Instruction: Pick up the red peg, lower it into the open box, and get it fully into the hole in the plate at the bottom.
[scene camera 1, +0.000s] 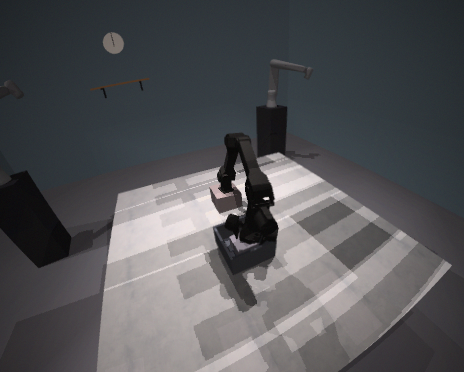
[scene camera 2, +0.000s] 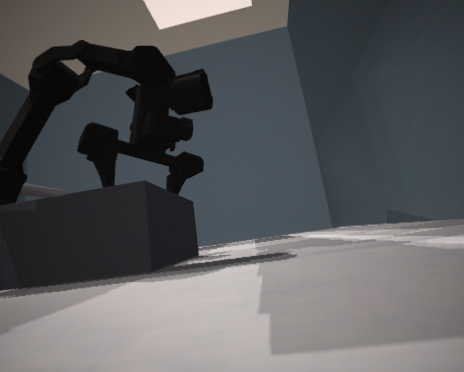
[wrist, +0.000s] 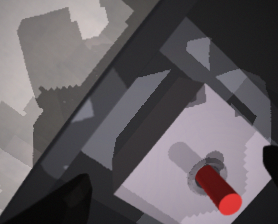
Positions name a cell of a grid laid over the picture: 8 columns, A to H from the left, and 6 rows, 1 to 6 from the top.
My gripper shows in scene camera 1 (E4), in scene camera 2 (C4) and in the wrist view (F5). A dark box shows in scene camera 1 (E5), in scene camera 2 (C4) and in the wrist view (G2). A red peg shows in the wrist view (G6); in scene camera 1 it is hidden by my gripper, in scene camera 2 it is hidden by the dark box.
